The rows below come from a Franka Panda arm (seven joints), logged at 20 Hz.
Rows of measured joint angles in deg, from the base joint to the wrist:
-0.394 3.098 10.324 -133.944 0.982 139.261 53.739
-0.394 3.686 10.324 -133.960 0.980 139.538 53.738
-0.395 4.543 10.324 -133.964 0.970 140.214 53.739
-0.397 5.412 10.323 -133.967 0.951 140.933 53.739
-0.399 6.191 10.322 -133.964 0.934 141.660 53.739
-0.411 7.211 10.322 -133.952 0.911 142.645 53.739
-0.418 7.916 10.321 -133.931 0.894 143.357 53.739
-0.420 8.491 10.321 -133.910 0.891 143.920 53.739
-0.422 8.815 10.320 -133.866 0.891 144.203 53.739
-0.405 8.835 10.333 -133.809 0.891 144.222 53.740
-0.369 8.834 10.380 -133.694 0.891 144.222 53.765
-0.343 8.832 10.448 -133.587 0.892 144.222 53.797
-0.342 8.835 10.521 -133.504 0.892 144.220 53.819
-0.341 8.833 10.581 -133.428 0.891 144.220 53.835
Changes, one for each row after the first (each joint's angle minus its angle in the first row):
0.000 0.588 0.000 -0.016 -0.002 0.277 -0.001
-0.001 1.445 0.000 -0.020 -0.012 0.953 0.000
-0.003 2.314 -0.001 -0.023 -0.031 1.672 0.000
-0.005 3.093 -0.002 -0.020 -0.048 2.399 0.000
-0.017 4.113 -0.002 -0.008 -0.071 3.384 0.000
-0.024 4.818 -0.003 0.013 -0.088 4.096 0.000
-0.026 5.393 -0.003 0.034 -0.091 4.659 0.000
-0.028 5.717 -0.004 0.078 -0.091 4.942 0.000
-0.011 5.737 0.009 0.135 -0.091 4.961 0.001
0.025 5.736 0.056 0.250 -0.091 4.961 0.026
0.051 5.734 0.124 0.357 -0.090 4.961 0.058
0.052 5.737 0.197 0.440 -0.090 4.959 0.080
0.053 5.735 0.257 0.516 -0.091 4.959 0.096

